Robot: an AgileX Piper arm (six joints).
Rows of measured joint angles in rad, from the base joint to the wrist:
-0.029 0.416 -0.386 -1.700 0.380 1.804
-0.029 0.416 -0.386 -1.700 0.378 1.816
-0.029 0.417 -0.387 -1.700 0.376 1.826
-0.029 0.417 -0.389 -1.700 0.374 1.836
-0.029 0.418 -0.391 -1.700 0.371 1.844
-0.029 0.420 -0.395 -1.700 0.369 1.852
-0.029 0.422 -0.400 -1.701 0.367 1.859
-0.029 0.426 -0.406 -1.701 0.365 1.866
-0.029 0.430 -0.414 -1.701 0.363 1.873
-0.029 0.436 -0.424 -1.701 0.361 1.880
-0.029 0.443 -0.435 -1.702 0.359 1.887
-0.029 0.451 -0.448 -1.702 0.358 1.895
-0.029 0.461 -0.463 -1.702 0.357 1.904
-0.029 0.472 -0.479 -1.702 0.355 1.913
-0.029 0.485 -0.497 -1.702 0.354 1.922
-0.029 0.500 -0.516 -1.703 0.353 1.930
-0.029 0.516 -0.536 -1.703 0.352 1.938
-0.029 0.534 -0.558 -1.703 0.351 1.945
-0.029 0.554 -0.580 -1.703 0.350 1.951
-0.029 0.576 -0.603 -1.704 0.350 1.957
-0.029 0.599 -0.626 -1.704 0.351 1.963
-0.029 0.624 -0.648 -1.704 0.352 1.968
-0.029 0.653 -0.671 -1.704 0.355 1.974
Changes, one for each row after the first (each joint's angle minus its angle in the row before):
0.000 0.000 0.000 0.000 -0.002 0.012
0.000 0.001 -0.001 0.000 -0.002 0.010
0.000 0.000 -0.002 0.000 -0.002 0.010
0.000 0.001 -0.002 0.000 -0.003 0.008
0.000 0.002 -0.004 0.000 -0.002 0.008
0.000 0.002 -0.005 -0.001 -0.002 0.007
0.000 0.004 -0.006 0.000 -0.002 0.007
0.000 0.004 -0.008 0.000 -0.002 0.007
0.000 0.006 -0.010 0.000 -0.002 0.007
0.000 0.007 -0.011 -0.001 -0.002 0.007
0.000 0.008 -0.013 0.000 -0.001 0.008
0.000 0.010 -0.015 0.000 -0.001 0.009
0.000 0.011 -0.016 0.000 -0.002 0.009
0.000 0.013 -0.018 0.000 -0.001 0.009
0.000 0.015 -0.019 -0.001 -0.001 0.008
0.000 0.016 -0.020 0.000 -0.001 0.008
0.000 0.018 -0.022 0.000 -0.001 0.007
0.000 0.020 -0.022 0.000 -0.001 0.006
0.000 0.022 -0.023 -0.001 0.000 0.006
0.000 0.023 -0.023 0.000 0.001 0.006
0.000 0.025 -0.022 0.000 0.001 0.005
0.000 0.029 -0.023 0.000 0.003 0.006

